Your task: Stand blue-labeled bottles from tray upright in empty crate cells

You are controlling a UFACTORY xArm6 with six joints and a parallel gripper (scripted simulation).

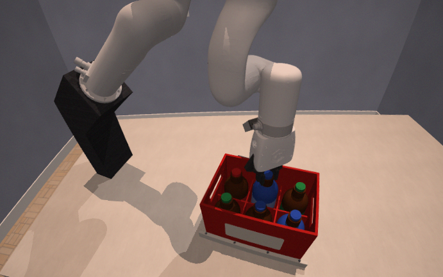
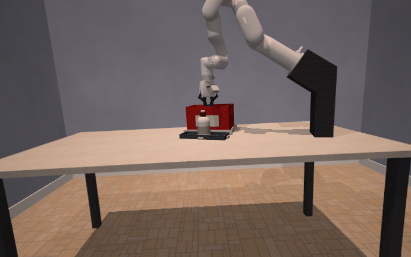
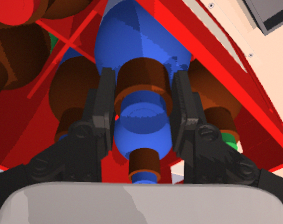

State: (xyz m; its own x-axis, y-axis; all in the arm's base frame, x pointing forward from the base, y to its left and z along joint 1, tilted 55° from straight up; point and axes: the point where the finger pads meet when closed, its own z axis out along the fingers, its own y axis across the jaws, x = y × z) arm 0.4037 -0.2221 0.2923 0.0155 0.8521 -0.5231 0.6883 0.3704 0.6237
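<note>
Right now my hand is 3 cm past the crate, 3 cm to the left of it and 9 cm above it. Round my hand: dark tray (9 cm ahead, 11 cm to the left, 17 cm below); then white-labeled bottle (9 cm ahead, 11 cm to the left, 9 cm below).
</note>
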